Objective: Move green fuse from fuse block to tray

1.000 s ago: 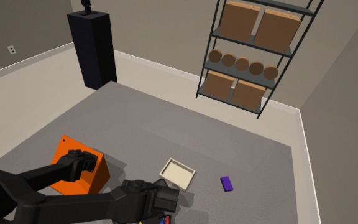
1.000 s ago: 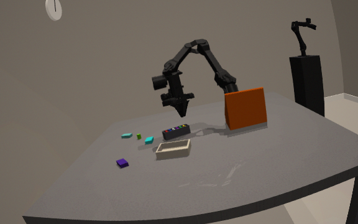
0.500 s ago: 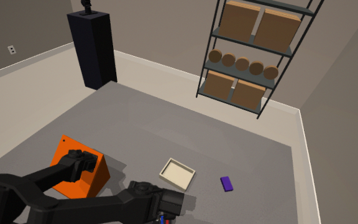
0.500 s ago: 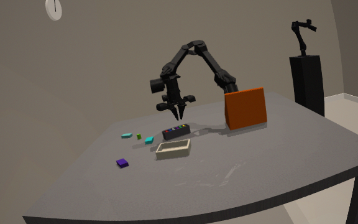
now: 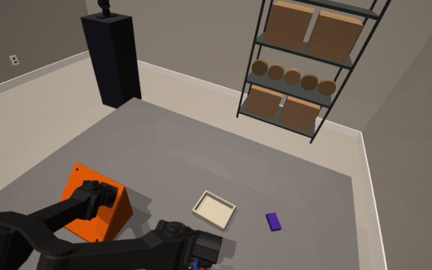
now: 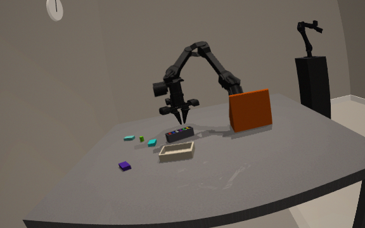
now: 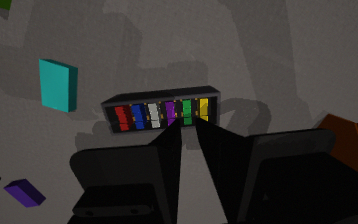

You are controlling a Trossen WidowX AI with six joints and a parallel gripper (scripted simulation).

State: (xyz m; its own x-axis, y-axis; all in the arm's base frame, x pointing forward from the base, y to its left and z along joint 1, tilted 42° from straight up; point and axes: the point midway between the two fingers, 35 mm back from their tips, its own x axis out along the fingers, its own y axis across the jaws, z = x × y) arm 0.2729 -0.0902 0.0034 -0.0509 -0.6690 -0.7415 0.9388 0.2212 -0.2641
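Now: gripper tip 40 mm above the green fuse. Also, from my gripper tip: beige tray: 230 mm to the left, 60 mm below, 40 mm ahead.
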